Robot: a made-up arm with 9 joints.
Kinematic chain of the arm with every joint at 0, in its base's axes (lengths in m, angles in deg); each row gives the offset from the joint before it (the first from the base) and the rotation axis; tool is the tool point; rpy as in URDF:
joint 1: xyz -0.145 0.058 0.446 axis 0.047 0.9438 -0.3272
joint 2: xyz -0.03 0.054 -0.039 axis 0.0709 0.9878 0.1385
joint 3: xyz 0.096 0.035 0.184 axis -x
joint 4: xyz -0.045 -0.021 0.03 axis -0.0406 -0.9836 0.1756
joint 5: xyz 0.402 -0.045 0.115 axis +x
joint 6: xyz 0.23 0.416 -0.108 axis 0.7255 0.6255 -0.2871
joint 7: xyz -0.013 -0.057 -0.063 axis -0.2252 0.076 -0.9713
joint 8: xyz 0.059 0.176 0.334 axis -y
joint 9: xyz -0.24 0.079 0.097 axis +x
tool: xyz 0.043 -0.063 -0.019 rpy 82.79 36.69 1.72
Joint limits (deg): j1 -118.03..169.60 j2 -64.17..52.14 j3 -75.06..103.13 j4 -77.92..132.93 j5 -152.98..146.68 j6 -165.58..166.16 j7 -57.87..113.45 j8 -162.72..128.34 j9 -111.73..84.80
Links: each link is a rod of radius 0.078 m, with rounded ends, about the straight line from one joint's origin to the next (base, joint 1, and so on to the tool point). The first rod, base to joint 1, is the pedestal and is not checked.
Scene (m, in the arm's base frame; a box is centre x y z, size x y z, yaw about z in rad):
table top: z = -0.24
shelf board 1: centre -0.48 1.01 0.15 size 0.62 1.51 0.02 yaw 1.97
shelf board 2: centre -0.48 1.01 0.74 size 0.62 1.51 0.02 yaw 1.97
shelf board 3: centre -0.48 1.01 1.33 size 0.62 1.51 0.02 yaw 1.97
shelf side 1: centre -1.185 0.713 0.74 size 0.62 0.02 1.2 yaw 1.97
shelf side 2: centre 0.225 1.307 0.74 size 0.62 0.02 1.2 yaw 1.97
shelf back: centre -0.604 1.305 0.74 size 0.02 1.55 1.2 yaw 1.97
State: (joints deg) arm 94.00 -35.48 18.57 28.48 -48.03 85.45 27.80 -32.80 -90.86
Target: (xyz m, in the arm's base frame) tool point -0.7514 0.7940 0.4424
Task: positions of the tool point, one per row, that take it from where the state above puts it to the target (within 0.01 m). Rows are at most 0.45 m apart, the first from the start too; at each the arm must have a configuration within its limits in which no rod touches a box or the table.
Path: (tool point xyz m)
1: 0.9723 -0.1707 0.4572
2: 0.8506 -0.1699 0.8102
3: 0.6493 -0.1607 1.0403
4: 0.4385 -0.1326 1.1537
5: 0.2500 -0.0694 1.1884
6: 0.0723 0.0349 1.1765
7: -0.1210 0.1654 1.1168
8: -0.3296 0.2876 0.9803
9: -0.5054 0.3640 0.7465
10: -0.5740 0.3733 0.4424
11: -0.6248 0.5013 0.4931
12: -0.6680 0.6254 0.5059
13: -0.7088 0.7279 0.4851
14: -0.7514 0.7940 0.4424

